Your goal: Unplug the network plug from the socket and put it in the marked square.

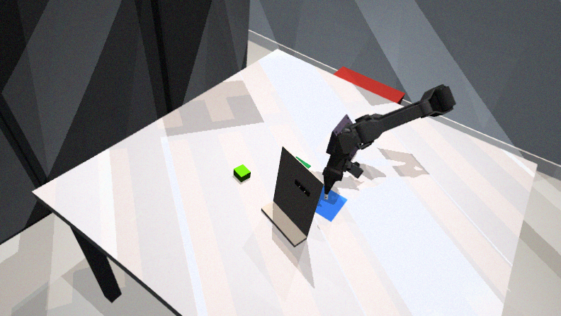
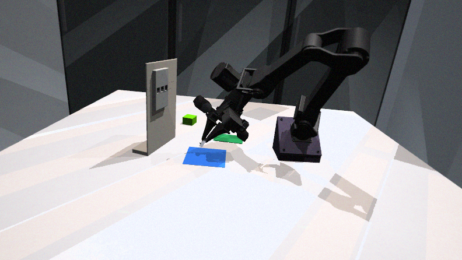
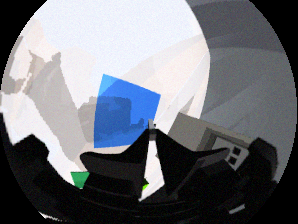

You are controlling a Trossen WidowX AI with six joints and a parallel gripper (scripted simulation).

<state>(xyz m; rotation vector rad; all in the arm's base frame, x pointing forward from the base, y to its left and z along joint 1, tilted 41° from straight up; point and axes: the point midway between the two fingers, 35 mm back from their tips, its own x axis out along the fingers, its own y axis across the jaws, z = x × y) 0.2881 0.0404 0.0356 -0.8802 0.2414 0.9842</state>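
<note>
Right now my gripper tip is 50 mm above the blue square and 10 mm past it. From my gripper tip the other things lie so: green flat patch 160 mm to the right, 80 mm behind, 50 mm below; upright panel 140 mm ahead, 70 mm above, 50 mm to the right; white network plug right at my gripper tip.
</note>
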